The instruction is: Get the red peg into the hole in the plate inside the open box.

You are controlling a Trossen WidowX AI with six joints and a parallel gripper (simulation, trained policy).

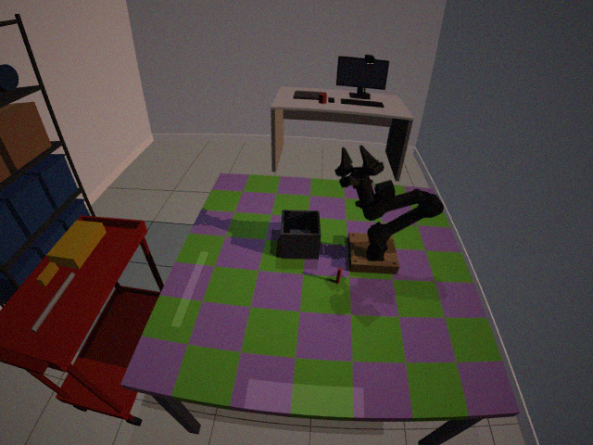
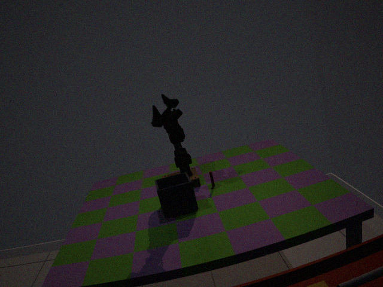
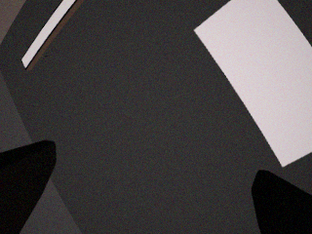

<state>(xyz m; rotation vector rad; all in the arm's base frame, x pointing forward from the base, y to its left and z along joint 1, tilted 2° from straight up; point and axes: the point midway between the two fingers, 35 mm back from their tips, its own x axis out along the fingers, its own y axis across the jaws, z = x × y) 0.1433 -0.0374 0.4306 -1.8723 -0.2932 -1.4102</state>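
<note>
Now: the red peg 460 mm below my gripper tip, 170 mm to the left of it and 10 mm ahead of it. From my gripper tip the other things lie so: grey plate: 460 mm below, 160 mm ahead, 30 mm to the right.
</note>
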